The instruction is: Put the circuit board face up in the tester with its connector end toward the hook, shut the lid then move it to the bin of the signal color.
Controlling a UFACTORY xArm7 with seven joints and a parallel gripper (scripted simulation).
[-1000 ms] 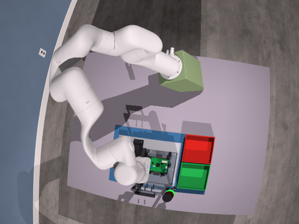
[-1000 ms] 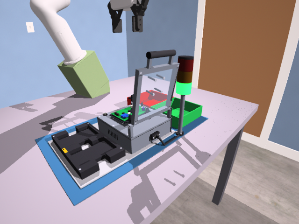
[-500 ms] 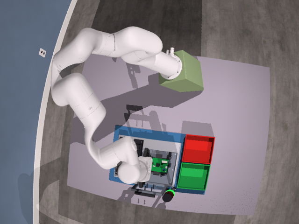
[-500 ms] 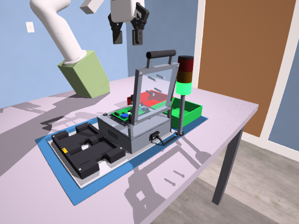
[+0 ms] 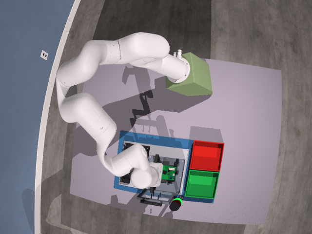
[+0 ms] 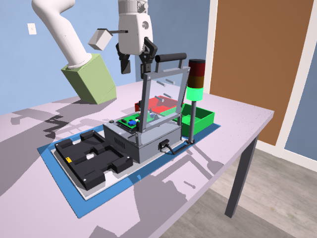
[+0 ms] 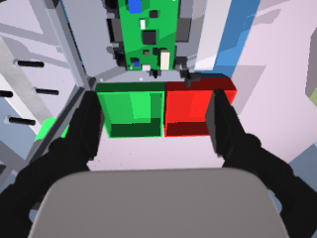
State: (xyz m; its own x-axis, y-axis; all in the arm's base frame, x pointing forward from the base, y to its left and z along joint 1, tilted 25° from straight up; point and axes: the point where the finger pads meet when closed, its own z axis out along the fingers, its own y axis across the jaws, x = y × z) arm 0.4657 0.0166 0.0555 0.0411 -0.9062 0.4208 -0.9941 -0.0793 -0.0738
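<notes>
My hand is 140 mm above the green circuit board. Also, from my hand: clear lid (120 mm ahead, 30 mm below, 10 mm to the left); then green bin (200 mm to the left, 200 mm below, 40 mm ahead); then plate (150 mm below, 10 mm to the left, 10 mm ahead).
</notes>
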